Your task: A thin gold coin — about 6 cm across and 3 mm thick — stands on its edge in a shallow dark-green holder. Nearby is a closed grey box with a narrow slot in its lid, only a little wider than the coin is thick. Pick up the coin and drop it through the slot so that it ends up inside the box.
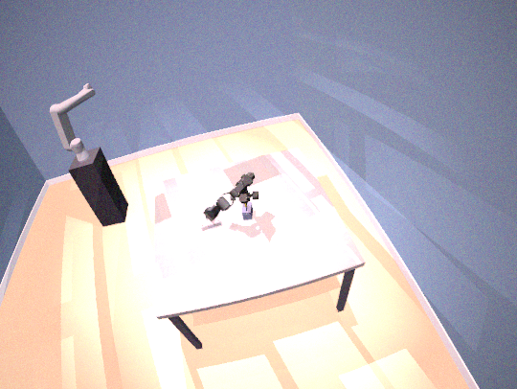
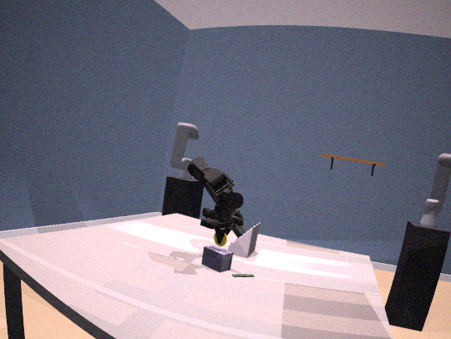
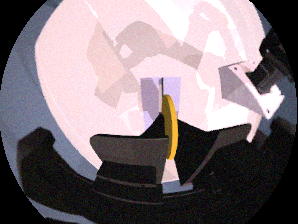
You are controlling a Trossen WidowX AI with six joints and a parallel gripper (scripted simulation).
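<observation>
Right now my gripper tip is 20 mm below the gold coin.
</observation>
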